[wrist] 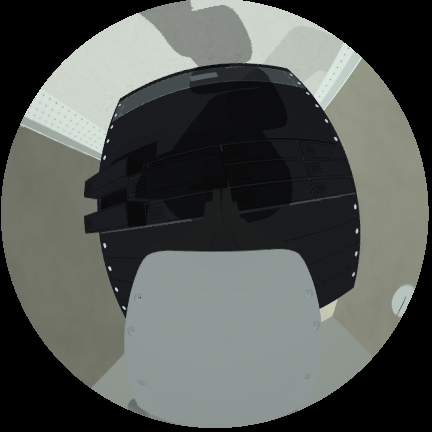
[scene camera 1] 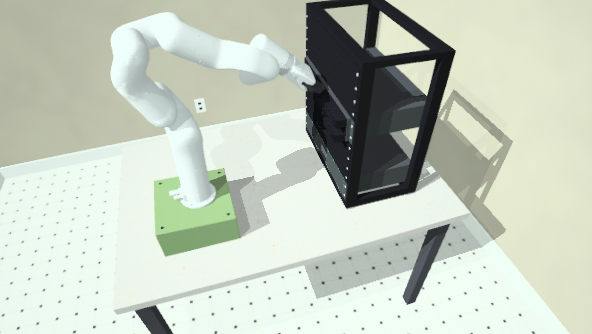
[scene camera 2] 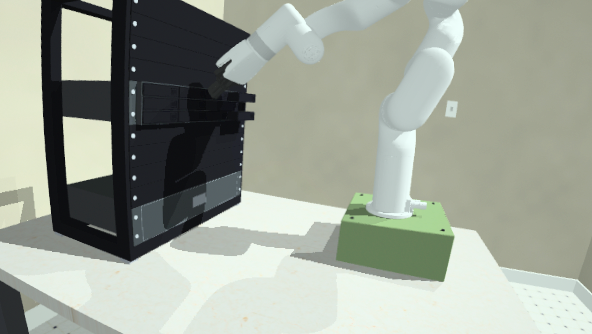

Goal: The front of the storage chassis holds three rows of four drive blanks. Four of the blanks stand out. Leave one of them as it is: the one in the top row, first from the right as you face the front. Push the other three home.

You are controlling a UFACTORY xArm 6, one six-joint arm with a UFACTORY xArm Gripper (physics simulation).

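Seen in the pictures: gripper, fingertip midpoint: (wrist: 220, 200) (scene camera 1: 321, 89) (scene camera 2: 211, 94); arm's base, origin of the base link: (scene camera 1: 198, 195) (scene camera 2: 389, 210).
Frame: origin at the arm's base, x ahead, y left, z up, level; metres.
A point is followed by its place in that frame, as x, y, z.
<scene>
The storage chassis (scene camera 1: 349, 131) @[0.500, -0.138, 0.233] (scene camera 2: 132, 102) @[0.541, 0.315, 0.239] sits in the rack's front. The wrist view shows it upside down, so its top row is lowest there. The top-row blank first from the right (scene camera 2: 247, 97) @[0.457, -0.075, 0.267] (wrist: 102, 216) @[0.458, -0.071, 0.263] stands far out. The bottom-row blank first from the right (scene camera 2: 246, 116) @[0.457, -0.076, 0.209] (wrist: 106, 177) @[0.459, -0.062, 0.213] also stands far out. The middle-row blank second from the right (wrist: 175, 177) @[0.467, 0.040, 0.242] seems to stand out too; shadow blurs its edges. A fourth one I cannot make out. My gripper (scene camera 1: 320, 88) @[0.498, 0.074, 0.267] (scene camera 2: 214, 95) @[0.498, 0.074, 0.267] (wrist: 220, 200) @[0.498, 0.074, 0.267] is shut and empty, close before the chassis front near its middle; contact cannot be told.
The black rack (scene camera 1: 360, 135) @[0.522, -0.170, 0.234] (scene camera 2: 120, 150) @[0.557, 0.333, 0.141] stands on the table (scene camera 1: 300, 235) @[0.301, -0.214, -0.114] (scene camera 2: 280, 300) @[0.200, 0.319, -0.114]. A grey unit (scene camera 2: 165, 215) @[0.533, 0.222, -0.032] (wrist: 145, 100) @[0.509, -0.053, 0.006] with a light label fills its lowest bay. The green base block (scene camera 1: 195, 220) @[-0.029, -0.112, 0.002] (scene camera 2: 395, 250) @[-0.019, 0.123, -0.057] carries the arm. The arm's shadow darkens the rack's front.
</scene>
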